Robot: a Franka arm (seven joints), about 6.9 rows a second.
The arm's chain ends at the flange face. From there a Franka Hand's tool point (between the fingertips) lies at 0.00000 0.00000 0.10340 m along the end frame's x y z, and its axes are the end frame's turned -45 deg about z.
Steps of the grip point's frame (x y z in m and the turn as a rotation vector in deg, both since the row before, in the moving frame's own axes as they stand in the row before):
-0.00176, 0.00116, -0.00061, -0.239, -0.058, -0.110
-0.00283, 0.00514, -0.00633, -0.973, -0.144, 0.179
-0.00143, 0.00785, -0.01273, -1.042, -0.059, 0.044
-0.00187, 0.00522, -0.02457, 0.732, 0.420, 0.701
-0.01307, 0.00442, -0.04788, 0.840, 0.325, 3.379
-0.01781, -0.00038, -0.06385, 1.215, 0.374, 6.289
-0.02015, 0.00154, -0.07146, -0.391, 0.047, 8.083
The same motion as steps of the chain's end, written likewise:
-0.00066, 0.00169, -0.00061, -0.210, 0.128, -0.110
0.00058, 0.00421, -0.00631, -0.790, 0.586, 0.179
0.00329, 0.00516, -0.01271, -0.779, 0.695, 0.044
0.00276, 0.00649, -0.02456, 0.815, -0.221, 0.701
-0.00550, 0.01387, -0.04787, 0.824, -0.364, 3.379
-0.01190, 0.01441, -0.06382, 1.124, -0.595, 6.289
-0.01369, 0.01486, -0.07146, -0.243, 0.310, 8.083

